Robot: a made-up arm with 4 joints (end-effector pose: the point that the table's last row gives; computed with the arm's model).
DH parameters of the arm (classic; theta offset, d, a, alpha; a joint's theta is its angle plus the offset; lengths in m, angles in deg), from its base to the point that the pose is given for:
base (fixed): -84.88 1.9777 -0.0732 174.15
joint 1: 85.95 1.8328 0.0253 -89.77
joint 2: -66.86 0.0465 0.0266 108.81
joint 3: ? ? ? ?
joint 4: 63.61 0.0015 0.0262 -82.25
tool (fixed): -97.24 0.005 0 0
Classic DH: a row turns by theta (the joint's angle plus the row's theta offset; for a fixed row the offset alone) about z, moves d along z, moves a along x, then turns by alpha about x.
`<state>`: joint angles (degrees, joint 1 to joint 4).
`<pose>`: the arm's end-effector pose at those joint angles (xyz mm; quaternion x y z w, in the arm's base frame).
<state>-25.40 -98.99 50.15 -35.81</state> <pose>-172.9 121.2 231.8 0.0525 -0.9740 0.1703 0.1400</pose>
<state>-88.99 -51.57 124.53 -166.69</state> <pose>-207.9 142.6 208.1 0.1526 -0.1450 -0.4224 0.8816</pose>
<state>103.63 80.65 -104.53 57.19</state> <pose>-175.7 119.9 76.7 0.6912 0.5781 0.4335 0.0080</pose>
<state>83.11 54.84 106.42 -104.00</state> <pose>-167.8 69.7 30.5 -0.5157 0.1338 -0.7467 0.3982</pose>
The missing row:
joint 3: 8.07 0.1062 0.0168 -110.62
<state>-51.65 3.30 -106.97 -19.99</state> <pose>-173.2 77.5 106.3 0.5436 -0.2184 -0.7766 0.2318</pose>
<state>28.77 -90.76 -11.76 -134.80</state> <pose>-109.0 45.0 238.4 0.7104 0.6051 0.1954 0.3017</pose>
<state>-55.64 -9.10 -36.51 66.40</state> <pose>-189.4 109.1 112.2 -0.1632 0.5682 0.7815 0.1993</pose>
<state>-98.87 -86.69 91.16 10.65</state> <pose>-236.1 81.7 219.2 -0.7674 0.4899 -0.3170 0.2657</pose>
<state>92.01 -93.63 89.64 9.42</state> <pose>-142.1 30.3 217.5 -0.5637 -0.6641 0.3177 0.3747</pose>
